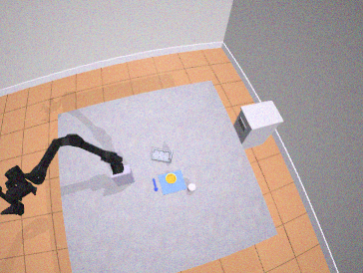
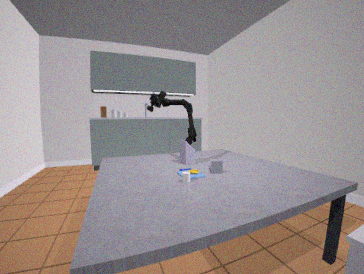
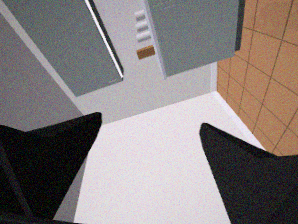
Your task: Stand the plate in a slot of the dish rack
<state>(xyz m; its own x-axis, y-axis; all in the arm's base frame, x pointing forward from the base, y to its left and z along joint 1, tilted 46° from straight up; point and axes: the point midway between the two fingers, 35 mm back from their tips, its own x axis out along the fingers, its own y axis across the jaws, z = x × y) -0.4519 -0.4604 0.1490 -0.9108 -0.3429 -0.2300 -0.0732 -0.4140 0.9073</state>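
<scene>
Now: gripper tip 84 cm short of the yellow plate, 18 cm to the right of it and 50 cm above it. Round my gripper tip: blue spoon 73 cm ahead, 15 cm to the left, 52 cm below; grey dish rack 81 cm ahead, 34 cm to the left, 50 cm below; light blue mat 84 cm ahead, 16 cm to the left, 52 cm below.
</scene>
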